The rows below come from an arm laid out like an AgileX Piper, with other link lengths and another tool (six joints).
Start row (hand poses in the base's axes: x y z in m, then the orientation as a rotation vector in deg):
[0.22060 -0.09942 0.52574 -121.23 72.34 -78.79]
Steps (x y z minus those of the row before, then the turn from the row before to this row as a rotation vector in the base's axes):
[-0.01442 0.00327 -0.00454 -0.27 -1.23 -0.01]
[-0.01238 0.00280 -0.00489 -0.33 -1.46 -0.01]
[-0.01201 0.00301 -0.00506 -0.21 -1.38 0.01]
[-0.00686 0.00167 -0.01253 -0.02 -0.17 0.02]
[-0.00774 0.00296 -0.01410 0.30 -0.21 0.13]
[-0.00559 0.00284 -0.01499 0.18 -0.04 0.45]
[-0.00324 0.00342 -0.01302 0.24 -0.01 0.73]
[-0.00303 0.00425 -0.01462 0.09 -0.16 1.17]
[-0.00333 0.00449 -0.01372 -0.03 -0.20 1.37]
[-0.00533 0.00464 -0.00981 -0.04 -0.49 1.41]
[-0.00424 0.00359 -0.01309 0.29 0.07 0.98]
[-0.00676 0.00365 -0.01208 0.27 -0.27 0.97]
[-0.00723 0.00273 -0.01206 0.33 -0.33 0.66]
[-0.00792 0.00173 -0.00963 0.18 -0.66 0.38]
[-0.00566 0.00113 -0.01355 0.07 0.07 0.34]
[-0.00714 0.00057 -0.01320 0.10 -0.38 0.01]
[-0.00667 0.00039 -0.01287 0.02 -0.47 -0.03]
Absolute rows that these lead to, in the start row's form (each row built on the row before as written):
[0.20618 -0.09615 0.52120 -120.24 71.76 -80.13]
[0.19380 -0.09335 0.51631 -119.05 71.06 -81.71]
[0.18179 -0.09034 0.51125 -117.86 70.42 -83.09]
[0.17493 -0.08867 0.49872 -117.71 70.32 -83.24]
[0.16719 -0.08571 0.48462 -117.35 70.23 -83.09]
[0.16160 -0.08287 0.46963 -117.34 69.76 -82.76]
[0.15836 -0.07945 0.45661 -117.41 69.00 -82.22]
[0.15533 -0.07520 0.44199 -117.56 67.59 -81.74]
[0.15200 -0.07071 0.42827 -117.80 65.87 -81.30]
[0.14667 -0.06607 0.41846 -117.77 63.99 -81.10]
[0.14243 -0.06248 0.40537 -117.90 63.00 -80.33]
[0.13567 -0.05883 0.39329 -117.73 61.88 -79.88]
[0.12844 -0.05610 0.38123 -117.37 61.13 -79.58]
[0.12052 -0.05437 0.37160 -116.75 60.50 -79.83]
[0.11486 -0.05324 0.35805 -116.85 60.17 -79.54]
[0.10772 -0.05267 0.34485 -116.44 60.05 -79.79]
[0.10105 -0.05228 0.33198 -115.99 59.90 -80.20]

